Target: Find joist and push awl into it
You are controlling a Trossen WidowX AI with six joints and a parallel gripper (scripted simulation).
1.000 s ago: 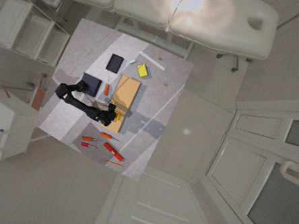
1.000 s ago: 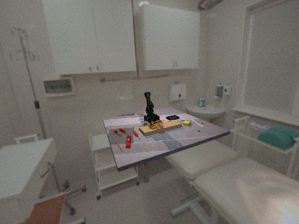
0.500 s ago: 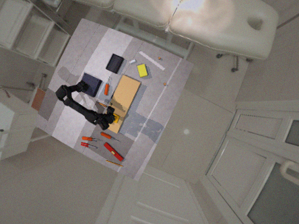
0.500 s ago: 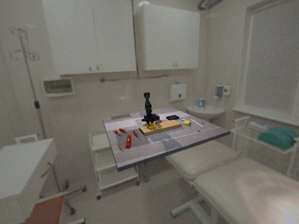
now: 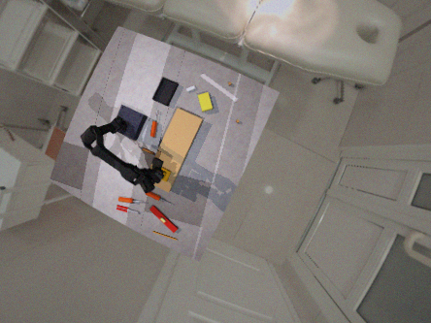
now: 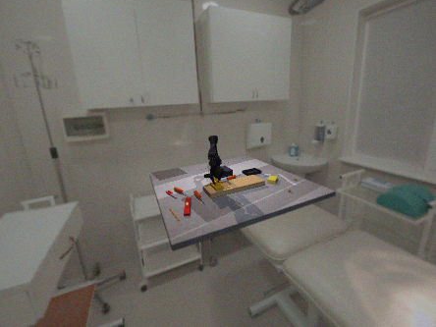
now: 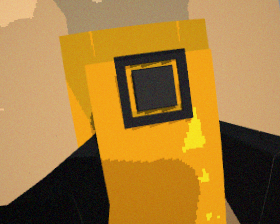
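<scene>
Right now the black tray is 44 cm to the left of my gripper tip, 32 cm behind it and 5 cm below it. From my gripper tip the other things lie so: awl: 20 cm behind, 6 cm below, 4 cm to the left; then red level: 26 cm to the right, 18 cm ahead, 5 cm below; then yellow stud finder: 2 cm above, 1 cm ahead.
</scene>
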